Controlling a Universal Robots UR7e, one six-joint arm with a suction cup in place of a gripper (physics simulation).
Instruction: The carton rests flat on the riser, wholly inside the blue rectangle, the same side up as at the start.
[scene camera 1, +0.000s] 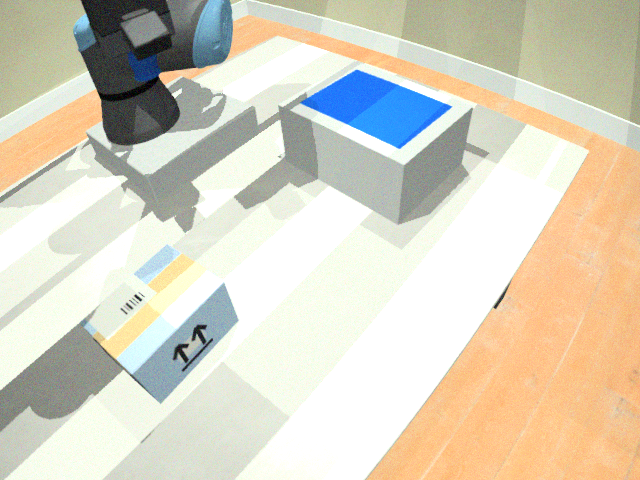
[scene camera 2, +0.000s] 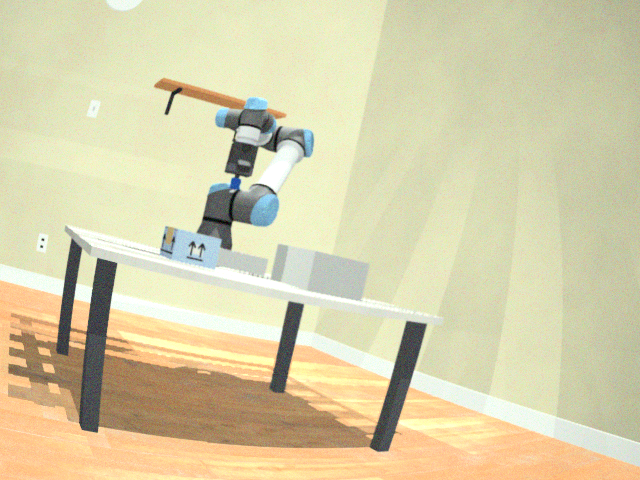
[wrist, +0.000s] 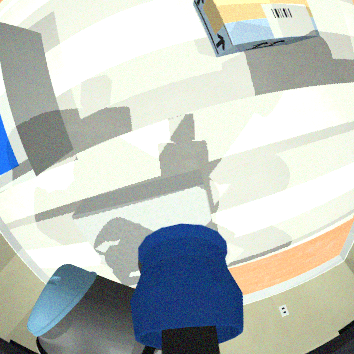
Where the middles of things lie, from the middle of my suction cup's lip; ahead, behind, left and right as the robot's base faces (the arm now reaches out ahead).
Right now my suction cup is 230 mm above the carton (scene camera 1: 158, 325), 190 mm short of it and 130 mm to the left of it. From my suction cup the other things lie so: grey riser (scene camera 2: 314, 271) (310 mm to the left, 210 mm below, 90 mm ahead).
